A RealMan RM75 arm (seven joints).
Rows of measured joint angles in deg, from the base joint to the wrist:
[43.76 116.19 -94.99 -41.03 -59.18 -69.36 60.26]
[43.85 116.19 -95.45 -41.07 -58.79 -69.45 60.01]
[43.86 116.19 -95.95 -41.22 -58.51 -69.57 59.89]
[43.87 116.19 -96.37 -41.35 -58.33 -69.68 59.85]
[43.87 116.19 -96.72 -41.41 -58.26 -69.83 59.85]
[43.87 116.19 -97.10 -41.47 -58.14 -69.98 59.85]
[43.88 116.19 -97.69 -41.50 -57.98 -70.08 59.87]
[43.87 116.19 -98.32 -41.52 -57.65 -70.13 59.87]
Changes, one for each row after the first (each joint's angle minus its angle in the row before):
[0.09 0.00 -0.46 -0.04 0.39 -0.09 -0.25]
[0.01 0.00 -0.50 -0.15 0.28 -0.12 -0.12]
[0.01 0.00 -0.42 -0.13 0.18 -0.11 -0.04]
[0.00 0.00 -0.35 -0.06 0.07 -0.15 0.00]
[0.00 0.00 -0.38 -0.06 0.12 -0.15 0.00]
[0.01 0.00 -0.59 -0.03 0.16 -0.10 0.02]
[-0.01 0.00 -0.63 -0.02 0.33 -0.05 0.00]

